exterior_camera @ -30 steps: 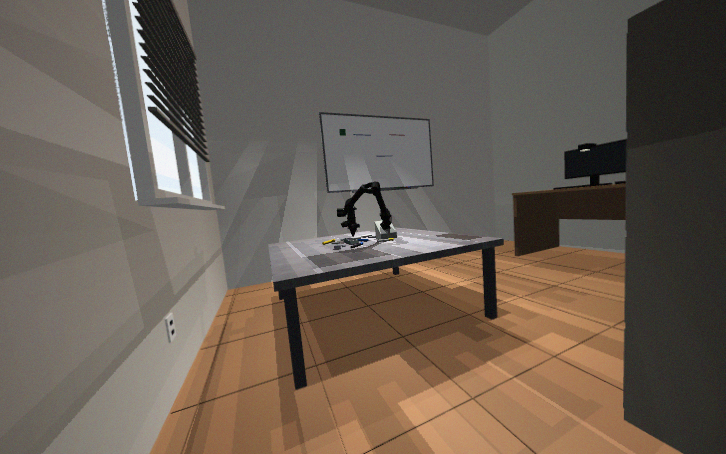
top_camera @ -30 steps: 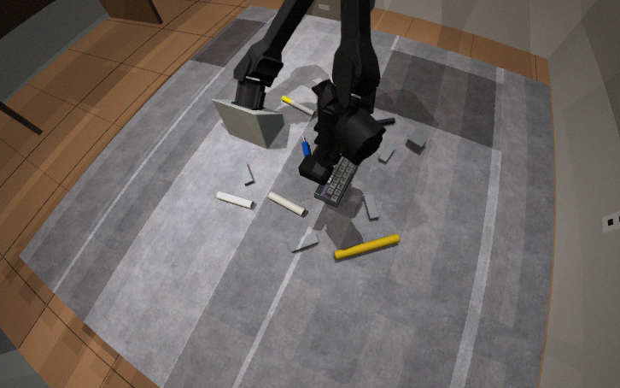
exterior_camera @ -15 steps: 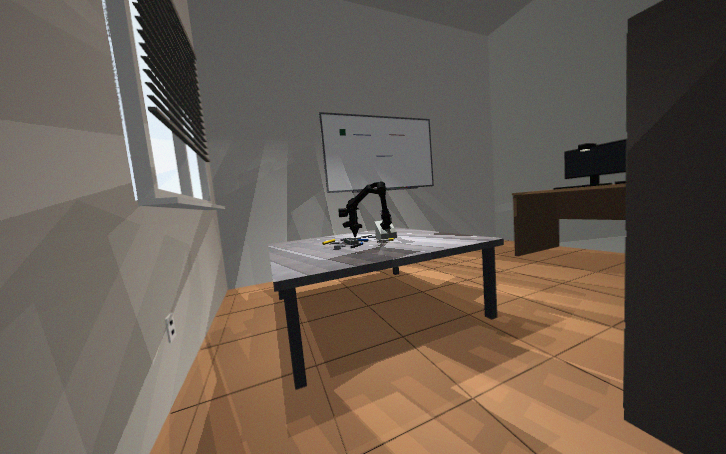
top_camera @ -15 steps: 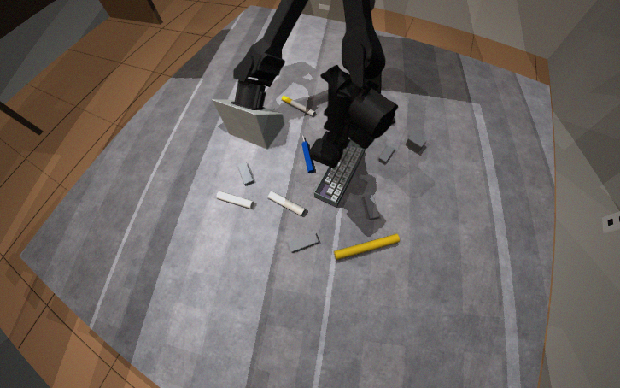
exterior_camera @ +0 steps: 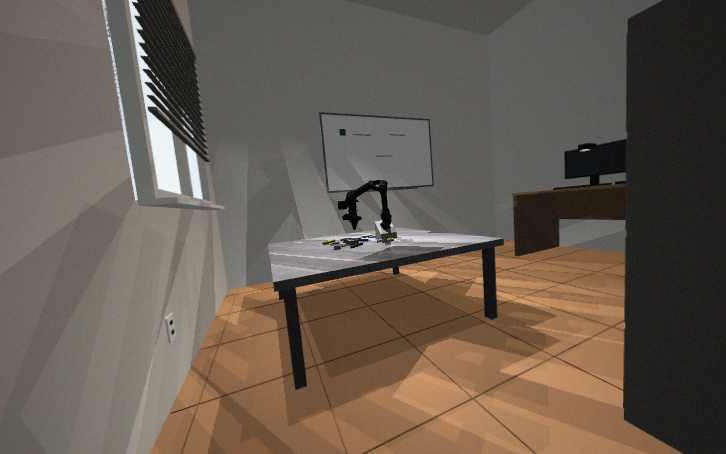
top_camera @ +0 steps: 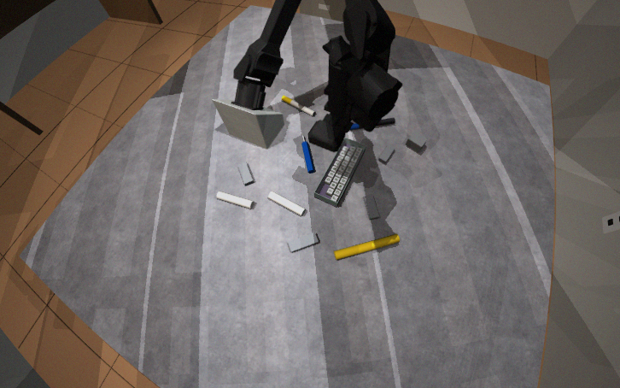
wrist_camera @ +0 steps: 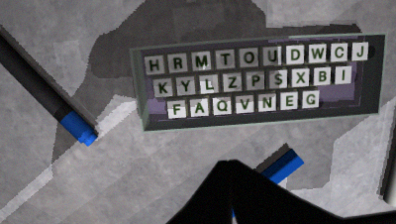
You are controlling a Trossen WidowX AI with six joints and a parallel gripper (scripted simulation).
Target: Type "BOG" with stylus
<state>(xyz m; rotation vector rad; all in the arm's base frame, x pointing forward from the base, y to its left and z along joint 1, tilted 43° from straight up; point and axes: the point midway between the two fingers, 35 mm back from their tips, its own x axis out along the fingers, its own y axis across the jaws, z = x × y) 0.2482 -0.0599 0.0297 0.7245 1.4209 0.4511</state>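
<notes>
Right now the blue stylus is 9 cm behind my gripper tip, 1 cm to the left of it and 9 cm below it. From my gripper tip the other things lie so: yellow cylinder 13 cm ahead, 20 cm to the right, 9 cm below; then white-and-yellow cylinder 18 cm behind, 15 cm to the left, 9 cm below; then blue-and-black marker 4 cm ahead, 13 cm to the left, 9 cm below.
</notes>
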